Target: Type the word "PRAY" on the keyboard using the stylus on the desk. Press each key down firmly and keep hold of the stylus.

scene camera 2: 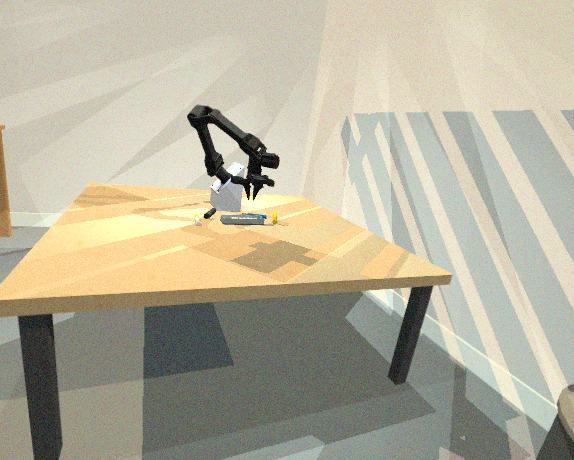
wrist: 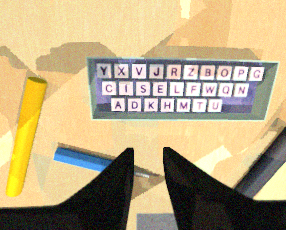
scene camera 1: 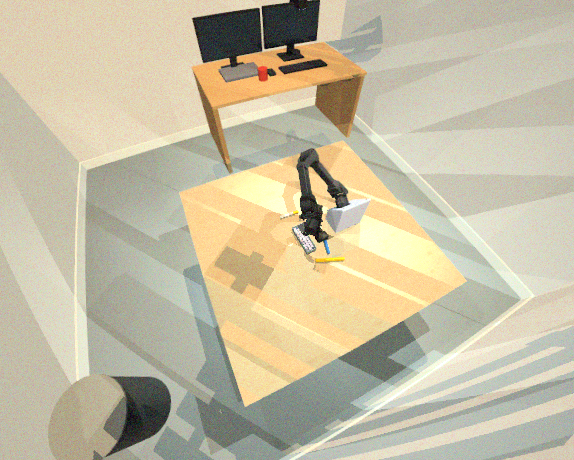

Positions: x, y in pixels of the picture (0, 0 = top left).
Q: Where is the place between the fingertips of the gripper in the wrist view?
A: At 148, 153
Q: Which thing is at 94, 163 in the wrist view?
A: A blue stylus.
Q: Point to a yellow cylinder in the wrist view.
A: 35, 90
